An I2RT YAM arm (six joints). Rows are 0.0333 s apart.
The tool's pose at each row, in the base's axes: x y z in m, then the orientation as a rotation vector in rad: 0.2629, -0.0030, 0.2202, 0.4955, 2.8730, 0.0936; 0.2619, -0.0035, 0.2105, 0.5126, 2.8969, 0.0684; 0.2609, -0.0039, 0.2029, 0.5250, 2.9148, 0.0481; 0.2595, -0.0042, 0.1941, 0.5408, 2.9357, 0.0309; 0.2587, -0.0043, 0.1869, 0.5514, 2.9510, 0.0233; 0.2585, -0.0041, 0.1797, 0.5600, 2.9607, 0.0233
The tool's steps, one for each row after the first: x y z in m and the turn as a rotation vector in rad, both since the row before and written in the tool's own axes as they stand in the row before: 0.0028, -0.0018, 0.0092, 0.0225, 0.0220, 0.0074; 0.0022, -0.0013, 0.0072, 0.0176, 0.0165, 0.0051; 0.0027, -0.0013, 0.0084, 0.0163, 0.0205, 0.0072; 0.0018, -0.0007, 0.0070, 0.0085, 0.0156, 0.0048; 0.0012, -0.0002, 0.0071, 0.0024, 0.0108, 0.0045
